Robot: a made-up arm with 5 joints.
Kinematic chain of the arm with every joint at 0, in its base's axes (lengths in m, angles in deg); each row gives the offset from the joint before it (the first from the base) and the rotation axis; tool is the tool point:
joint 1: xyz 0 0 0.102 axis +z
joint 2: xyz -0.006 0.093 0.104 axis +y
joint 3: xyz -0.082 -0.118 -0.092 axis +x
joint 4: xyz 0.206 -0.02 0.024 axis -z
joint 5: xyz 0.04 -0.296 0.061 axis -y
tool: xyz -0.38 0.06 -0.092
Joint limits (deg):
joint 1: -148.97..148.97
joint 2: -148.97..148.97
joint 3: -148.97..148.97
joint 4: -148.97..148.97
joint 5: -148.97..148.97
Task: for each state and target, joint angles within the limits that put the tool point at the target. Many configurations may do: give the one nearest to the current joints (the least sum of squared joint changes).
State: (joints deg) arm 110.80 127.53 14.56 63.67 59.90
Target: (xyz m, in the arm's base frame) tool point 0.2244 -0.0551 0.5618
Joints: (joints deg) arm 124.93 140.07 -3.52 56.52 63.25
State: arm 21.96 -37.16 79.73 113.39 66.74
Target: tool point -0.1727 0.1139 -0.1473
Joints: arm 33.45 -10.62 72.70 99.30 98.49
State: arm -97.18 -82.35 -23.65 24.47 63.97
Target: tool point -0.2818 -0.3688 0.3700
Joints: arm -81.82 -98.54 -9.34 13.67 77.28
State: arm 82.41 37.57 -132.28 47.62 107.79
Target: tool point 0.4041 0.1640 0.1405
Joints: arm 55.22 53.86 -94.68 22.07 109.79
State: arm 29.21 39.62 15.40 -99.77 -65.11
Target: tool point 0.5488 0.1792 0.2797
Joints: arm 64.29 -3.28 49.01 -106.66 -64.66
